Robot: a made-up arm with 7 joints. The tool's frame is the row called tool. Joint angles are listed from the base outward. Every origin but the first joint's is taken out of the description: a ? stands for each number. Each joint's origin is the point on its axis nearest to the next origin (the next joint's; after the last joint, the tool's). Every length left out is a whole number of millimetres.
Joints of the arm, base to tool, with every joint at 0 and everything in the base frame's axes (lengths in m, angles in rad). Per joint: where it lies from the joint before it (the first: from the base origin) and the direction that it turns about. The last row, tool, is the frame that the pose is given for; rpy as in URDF.
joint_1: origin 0.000 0.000 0.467 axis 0 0 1
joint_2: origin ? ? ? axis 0 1 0
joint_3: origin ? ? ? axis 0 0 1
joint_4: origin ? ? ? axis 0 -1 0
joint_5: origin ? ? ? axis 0 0 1
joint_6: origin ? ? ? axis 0 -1 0
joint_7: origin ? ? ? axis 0 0 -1
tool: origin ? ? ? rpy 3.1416 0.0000 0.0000
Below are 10 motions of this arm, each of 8 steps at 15 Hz.
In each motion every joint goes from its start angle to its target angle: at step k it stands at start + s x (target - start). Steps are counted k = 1, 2, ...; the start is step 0. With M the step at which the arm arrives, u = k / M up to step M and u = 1 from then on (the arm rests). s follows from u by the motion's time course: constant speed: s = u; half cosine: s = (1 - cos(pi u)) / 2; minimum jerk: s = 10 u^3 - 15 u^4 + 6 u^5.
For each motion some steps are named. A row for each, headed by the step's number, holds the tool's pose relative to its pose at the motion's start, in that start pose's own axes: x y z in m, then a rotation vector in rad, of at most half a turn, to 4 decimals.
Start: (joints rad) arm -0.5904 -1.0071 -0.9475 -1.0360 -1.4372 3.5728 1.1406
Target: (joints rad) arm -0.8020 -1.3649 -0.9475 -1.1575 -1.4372 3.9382 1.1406
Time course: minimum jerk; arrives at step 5
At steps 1, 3, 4, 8:
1: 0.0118 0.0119 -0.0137 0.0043 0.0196 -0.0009
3: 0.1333 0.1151 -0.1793 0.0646 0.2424 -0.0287
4: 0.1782 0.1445 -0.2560 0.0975 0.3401 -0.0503
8: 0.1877 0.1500 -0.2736 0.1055 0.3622 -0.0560

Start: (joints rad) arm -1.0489 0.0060 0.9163 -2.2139 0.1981 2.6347 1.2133
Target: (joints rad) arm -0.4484 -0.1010 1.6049 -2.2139 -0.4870 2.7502 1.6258
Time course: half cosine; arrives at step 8
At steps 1, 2, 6, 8:
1: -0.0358 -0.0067 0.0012 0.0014 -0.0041 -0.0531
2: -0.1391 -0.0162 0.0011 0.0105 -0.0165 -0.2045
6: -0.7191 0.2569 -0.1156 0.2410 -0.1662 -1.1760
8: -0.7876 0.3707 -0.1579 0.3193 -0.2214 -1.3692

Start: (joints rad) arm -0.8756 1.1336 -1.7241 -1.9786 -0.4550 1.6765 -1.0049
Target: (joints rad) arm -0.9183 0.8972 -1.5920 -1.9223 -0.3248 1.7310 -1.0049
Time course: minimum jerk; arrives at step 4
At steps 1, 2, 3, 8:
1: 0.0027 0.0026 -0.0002 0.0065 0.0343 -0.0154
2: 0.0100 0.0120 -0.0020 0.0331 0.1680 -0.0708
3: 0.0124 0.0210 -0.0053 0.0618 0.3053 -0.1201
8: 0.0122 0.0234 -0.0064 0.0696 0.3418 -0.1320

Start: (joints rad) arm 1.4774 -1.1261 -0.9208 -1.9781 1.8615 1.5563 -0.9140
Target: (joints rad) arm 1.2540 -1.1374 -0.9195 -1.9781 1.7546 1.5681 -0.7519
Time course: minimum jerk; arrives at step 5
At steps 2, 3, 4, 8:
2: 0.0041 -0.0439 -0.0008 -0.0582 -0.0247 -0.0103
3: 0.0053 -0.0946 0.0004 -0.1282 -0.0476 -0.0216
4: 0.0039 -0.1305 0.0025 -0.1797 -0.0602 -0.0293
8: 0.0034 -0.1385 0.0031 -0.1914 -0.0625 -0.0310

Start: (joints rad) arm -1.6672 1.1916 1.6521 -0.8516 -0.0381 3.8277 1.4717
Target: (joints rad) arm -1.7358 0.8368 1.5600 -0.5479 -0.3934 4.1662 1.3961
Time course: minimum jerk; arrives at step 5
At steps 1, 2, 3, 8:
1: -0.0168 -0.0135 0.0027 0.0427 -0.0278 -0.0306
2: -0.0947 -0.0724 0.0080 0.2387 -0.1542 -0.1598
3: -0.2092 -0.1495 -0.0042 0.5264 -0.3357 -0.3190
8: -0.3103 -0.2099 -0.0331 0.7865 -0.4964 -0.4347

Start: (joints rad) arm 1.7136 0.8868 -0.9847 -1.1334 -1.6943 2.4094 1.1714
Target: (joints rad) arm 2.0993 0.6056 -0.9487 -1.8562 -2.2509 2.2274 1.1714
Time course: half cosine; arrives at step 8
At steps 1, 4, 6, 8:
1: -0.0032 -0.0015 -0.0064 0.0024 0.0027 -0.0180
4: -0.0513 -0.0231 -0.1043 0.0563 0.0819 -0.2321
6: -0.0996 -0.0382 -0.2023 0.1212 0.2050 -0.3840
8: -0.1229 -0.0425 -0.2475 0.1522 0.2727 -0.4414

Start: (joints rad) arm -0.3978 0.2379 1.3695 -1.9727 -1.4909 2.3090 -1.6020
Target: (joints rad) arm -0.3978 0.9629 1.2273 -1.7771 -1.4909 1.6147 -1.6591
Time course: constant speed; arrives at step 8
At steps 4, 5, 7, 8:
4: -0.0032 -0.0932 0.1842 0.2730 0.3096 0.1685
5: 0.0118 -0.1143 0.2333 0.3421 0.4012 0.1912
7: 0.0616 -0.1512 0.3303 0.4784 0.5976 0.2106
8: 0.0960 -0.1663 0.3766 0.5448 0.7013 0.2066

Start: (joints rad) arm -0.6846 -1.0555 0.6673 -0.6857 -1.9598 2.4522 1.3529
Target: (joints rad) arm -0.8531 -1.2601 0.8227 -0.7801 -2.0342 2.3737 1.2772
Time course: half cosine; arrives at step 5
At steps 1, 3, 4, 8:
1: 0.0136 -0.0145 -0.0169 0.0105 0.0180 -0.0159
3: 0.0816 -0.1023 -0.1294 0.0758 0.1272 -0.1105
4: 0.1049 -0.1422 -0.1870 0.1072 0.1781 -0.1535
8: 0.1125 -0.1574 -0.2101 0.1195 0.1979 -0.1700

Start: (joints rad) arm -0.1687 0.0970 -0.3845 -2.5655 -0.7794 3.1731 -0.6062
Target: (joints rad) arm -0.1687 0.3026 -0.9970 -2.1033 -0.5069 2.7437 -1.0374
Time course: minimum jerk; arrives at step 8
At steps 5, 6, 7, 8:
5: -0.2642 0.1876 -0.0245 -0.0017 -0.5088 0.2081
6: -0.3315 0.2182 -0.0548 0.0151 -0.6210 0.2561
7: -0.3646 0.2318 -0.0741 0.0250 -0.6761 0.2803
8: -0.3706 0.2342 -0.0779 0.0269 -0.6860 0.2848

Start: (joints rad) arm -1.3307 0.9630 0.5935 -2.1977 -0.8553 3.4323 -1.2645
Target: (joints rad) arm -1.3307 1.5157 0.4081 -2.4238 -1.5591 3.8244 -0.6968
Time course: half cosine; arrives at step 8
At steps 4, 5, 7, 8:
4: 0.0284 -0.2138 0.0575 0.1251 0.3328 0.2333
5: 0.0537 -0.2917 0.0629 0.1839 0.4805 0.3436
7: 0.0993 -0.3937 0.0550 0.2794 0.7041 0.5187
8: 0.1064 -0.4071 0.0525 0.2940 0.7367 0.5449

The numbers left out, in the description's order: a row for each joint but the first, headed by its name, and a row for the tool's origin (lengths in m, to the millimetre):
joint_2: 0.000 0.000 0.000
joint_3: 0.000 0.000 0.466
joint_4: 0.090 0.000 0.000
joint_5: -0.125 0.000 0.583
joint_6: 0.000 0.000 0.000
joint_7: 0.069 0.000 0.000
tool: 0.000 0.000 0.000

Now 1 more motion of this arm.
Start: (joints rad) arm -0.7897 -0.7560 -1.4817 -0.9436 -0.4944 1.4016 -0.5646
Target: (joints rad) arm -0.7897 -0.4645 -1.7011 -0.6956 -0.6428 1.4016 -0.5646
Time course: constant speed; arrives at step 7
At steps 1, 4, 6, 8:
1: -0.0009 -0.0132 -0.0273 -0.0739 -0.0133 0.0278
4: -0.0038 -0.0686 -0.1128 -0.3014 -0.0447 0.1088
6: -0.0059 -0.1198 -0.1705 -0.4573 -0.0578 0.1609
8: -0.0070 -0.1498 -0.1988 -0.5363 -0.0619 0.1865

